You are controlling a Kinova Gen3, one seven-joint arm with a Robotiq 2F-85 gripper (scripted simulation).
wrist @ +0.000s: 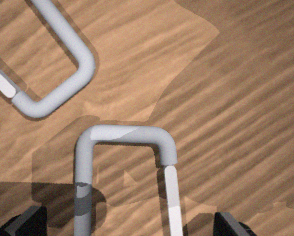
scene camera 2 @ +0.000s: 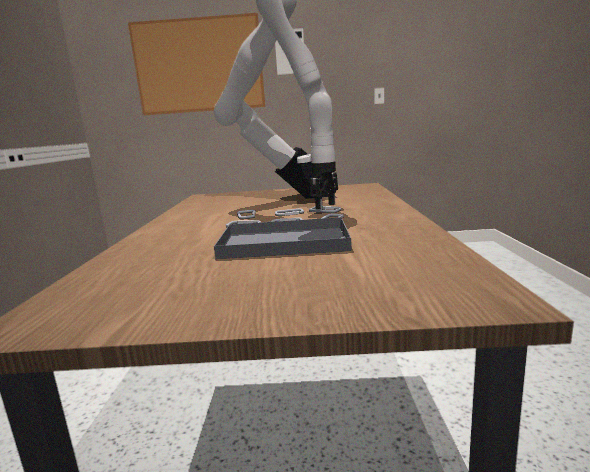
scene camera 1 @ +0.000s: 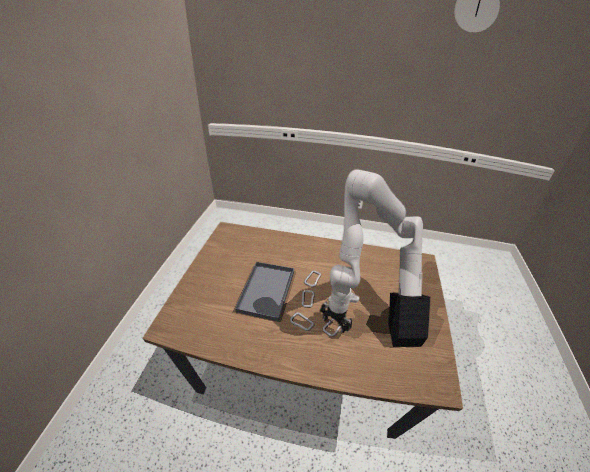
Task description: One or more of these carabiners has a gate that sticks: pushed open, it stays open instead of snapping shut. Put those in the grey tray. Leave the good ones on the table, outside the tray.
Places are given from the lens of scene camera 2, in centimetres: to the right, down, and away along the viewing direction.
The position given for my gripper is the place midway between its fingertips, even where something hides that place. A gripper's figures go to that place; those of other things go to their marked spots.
my gripper (scene camera 2: 325, 207): 10, -9, 128
grey tray (scene camera 2: 324, 235): 7, 0, 99
